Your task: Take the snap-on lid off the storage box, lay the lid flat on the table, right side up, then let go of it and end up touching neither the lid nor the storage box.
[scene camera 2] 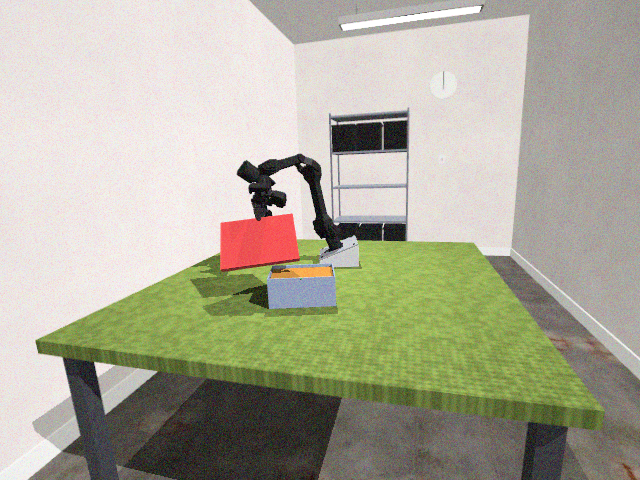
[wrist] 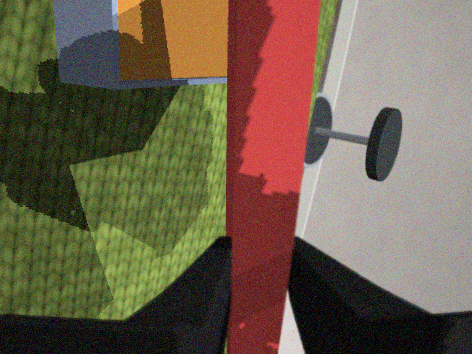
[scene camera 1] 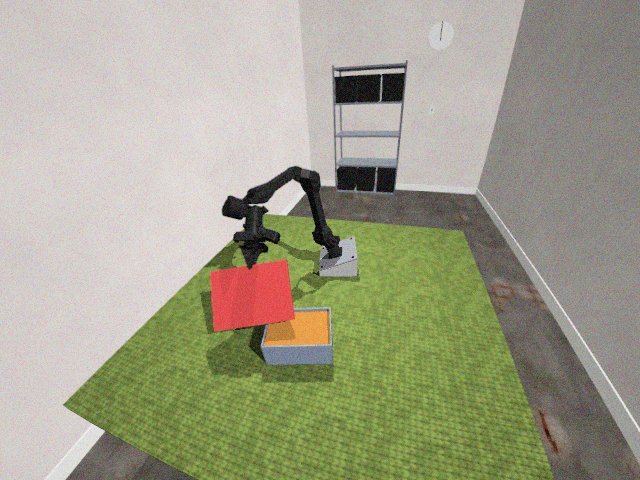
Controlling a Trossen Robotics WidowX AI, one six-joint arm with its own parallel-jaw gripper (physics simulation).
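The red lid is in the air, steeply tilted, its upper edge at the gripper and its lower edge toward the scene cameras. My gripper is shut on the lid's upper edge, with one finger on each side of it in the wrist view. The blue-grey storage box stands open on the table, orange inside, to the right of the lid in the scene views. In scene camera 1 the lid's lower right corner overlaps the box's left rim; whether they touch is hard to tell.
The green table top carries the box and the arm's light grey base, which stands behind the box. A wall rises along the left side. A shelf rack stands beyond the table.
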